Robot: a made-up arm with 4 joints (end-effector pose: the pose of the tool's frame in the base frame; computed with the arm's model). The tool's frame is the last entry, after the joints.
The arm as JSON. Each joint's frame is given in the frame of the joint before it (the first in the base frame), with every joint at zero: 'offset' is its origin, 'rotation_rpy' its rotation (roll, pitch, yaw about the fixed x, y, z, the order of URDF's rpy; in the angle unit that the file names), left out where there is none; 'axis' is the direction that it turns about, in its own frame. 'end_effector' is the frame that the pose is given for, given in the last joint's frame.
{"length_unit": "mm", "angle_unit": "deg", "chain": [
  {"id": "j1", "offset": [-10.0, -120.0, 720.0], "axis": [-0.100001, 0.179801, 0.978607]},
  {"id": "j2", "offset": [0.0, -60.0, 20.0], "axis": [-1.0, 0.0, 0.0]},
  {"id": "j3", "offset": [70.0, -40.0, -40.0], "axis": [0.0, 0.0, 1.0]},
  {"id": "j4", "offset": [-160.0, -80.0, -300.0], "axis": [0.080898, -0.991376, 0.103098]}
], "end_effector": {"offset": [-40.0, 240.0, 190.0], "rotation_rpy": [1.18, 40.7, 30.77]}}
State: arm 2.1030 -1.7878 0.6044 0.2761
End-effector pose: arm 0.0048 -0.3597 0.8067 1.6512 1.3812 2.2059
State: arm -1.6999 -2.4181 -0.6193 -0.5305
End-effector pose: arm -0.1476 -0.1838 0.9417 1.6029 -1.2876 0.8664
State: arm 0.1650 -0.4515 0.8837 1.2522
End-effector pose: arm -0.2662 -0.3240 0.3543 0.3324 -0.9420 1.2609
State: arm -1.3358 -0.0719 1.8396 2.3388
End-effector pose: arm -0.2371 -0.2867 0.1192 -0.1919 -2.0542 0.7248
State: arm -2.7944 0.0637 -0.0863 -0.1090
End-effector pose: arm 0.1292 -0.1871 0.6308 1.0591 -0.0709 -2.0174
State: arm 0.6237 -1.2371 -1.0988 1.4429
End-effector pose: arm -0.2150 0.2271 0.9563 0.3132 0.2106 -0.1417
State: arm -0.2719 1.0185 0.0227 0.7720
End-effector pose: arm -0.3194 -0.2390 0.5244 -1.2415 0.3173 0.2632
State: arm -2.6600 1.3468 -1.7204 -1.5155
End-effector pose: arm -0.3844 0.1165 0.5824 -1.2843 0.8586 2.0526
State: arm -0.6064 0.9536 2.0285 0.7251
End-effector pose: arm -0.2229 -0.5663 0.9083 -0.3359 0.7649 1.8967
